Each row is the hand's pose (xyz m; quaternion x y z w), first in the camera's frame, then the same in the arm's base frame.
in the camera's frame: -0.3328 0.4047 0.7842 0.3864 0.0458 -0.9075 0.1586
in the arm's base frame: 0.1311 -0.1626 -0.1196 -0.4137 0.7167 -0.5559 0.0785
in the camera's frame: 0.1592 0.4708 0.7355 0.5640 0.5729 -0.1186 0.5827
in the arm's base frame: 0.0576 0.3288 -0.1636 -0.2853 -0.8515 -0.0244 0.4393
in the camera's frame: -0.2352 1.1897 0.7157 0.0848 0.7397 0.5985 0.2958
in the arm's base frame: 0.4710 0.1560 0.5234 -0.4023 -0.2026 -0.6477 0.6144
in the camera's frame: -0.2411 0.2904 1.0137 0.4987 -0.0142 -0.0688 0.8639
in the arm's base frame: 0.2518 -0.1123 -0.3584 0.6072 0.7749 -0.1426 0.1022
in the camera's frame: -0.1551 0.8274 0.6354 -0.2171 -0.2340 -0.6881 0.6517
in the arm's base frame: 0.2029 0.1313 0.2557 -0.1565 0.6686 -0.0583 0.7247
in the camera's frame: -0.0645 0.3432 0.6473 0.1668 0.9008 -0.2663 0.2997
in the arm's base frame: -0.0528 0.0800 -0.1623 0.2141 -0.7485 -0.3395 0.5279
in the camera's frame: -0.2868 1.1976 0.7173 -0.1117 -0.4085 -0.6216 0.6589
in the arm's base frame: 0.4835 0.1087 0.5418 -0.0164 0.5998 -0.1965 0.7754
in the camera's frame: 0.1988 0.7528 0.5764 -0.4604 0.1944 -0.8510 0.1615
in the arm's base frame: 0.0660 0.4505 0.1389 -0.7442 0.5106 0.1385 0.4077
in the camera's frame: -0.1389 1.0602 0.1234 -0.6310 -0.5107 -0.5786 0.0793
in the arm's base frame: -0.1081 0.2243 0.7153 -0.4668 -0.0135 -0.0317 0.8837
